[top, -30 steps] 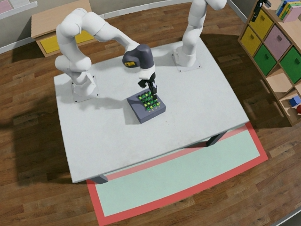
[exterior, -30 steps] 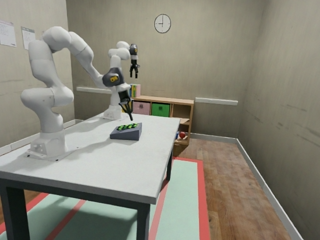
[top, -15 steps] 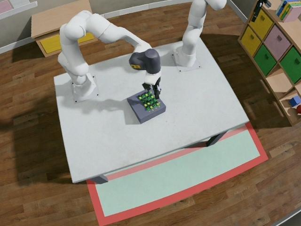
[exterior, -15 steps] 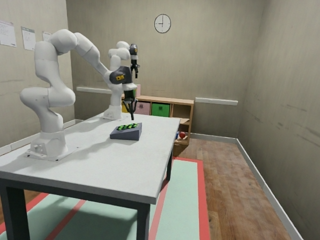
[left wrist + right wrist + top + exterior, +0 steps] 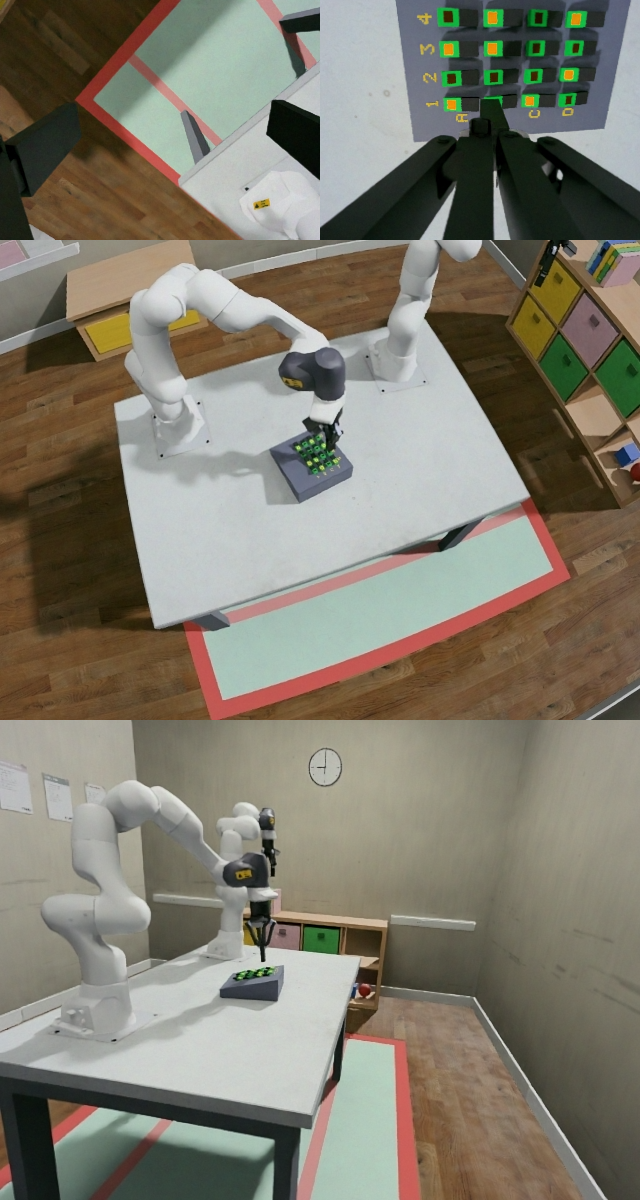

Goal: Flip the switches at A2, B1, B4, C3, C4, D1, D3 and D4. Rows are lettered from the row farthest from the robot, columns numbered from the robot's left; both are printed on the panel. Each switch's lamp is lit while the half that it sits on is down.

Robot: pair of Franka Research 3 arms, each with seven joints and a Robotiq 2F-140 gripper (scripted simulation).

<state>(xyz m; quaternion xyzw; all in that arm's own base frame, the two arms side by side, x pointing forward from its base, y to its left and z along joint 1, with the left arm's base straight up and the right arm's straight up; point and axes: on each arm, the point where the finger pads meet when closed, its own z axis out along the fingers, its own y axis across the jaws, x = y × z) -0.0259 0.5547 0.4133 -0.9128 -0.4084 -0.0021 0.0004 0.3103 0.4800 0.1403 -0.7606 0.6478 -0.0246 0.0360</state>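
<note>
The B1 switch is 70 mm below my right hand and 10 mm behind it. Also, from my right hand: A1 switch: 60 mm below, 30 mm ahead; then B2 switch: 70 mm below, 30 mm to the right; then A2 switch: 60 mm below, 40 mm ahead, 20 mm to the right.
</note>
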